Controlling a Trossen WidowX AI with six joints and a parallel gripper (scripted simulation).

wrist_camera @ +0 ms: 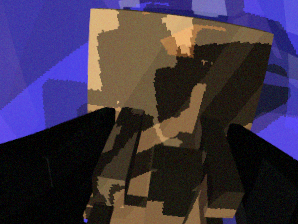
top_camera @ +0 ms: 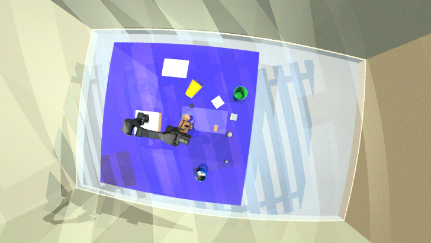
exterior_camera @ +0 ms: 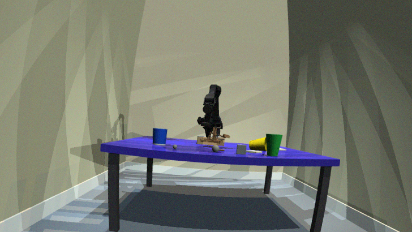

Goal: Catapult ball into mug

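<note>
Now: gripper tip 50 mm below the catapult frame, 40 mm to the right of it and 20 mm short of it. Also, from my gripper tip: wooden catapult 60 mm to the left, 40 mm ahead, 20 mm above; orange block 260 mm ahead, 60 mm to the left, 60 mm below; black ball 220 mm to the left, 60 mm ahead, 50 mm below.
</note>
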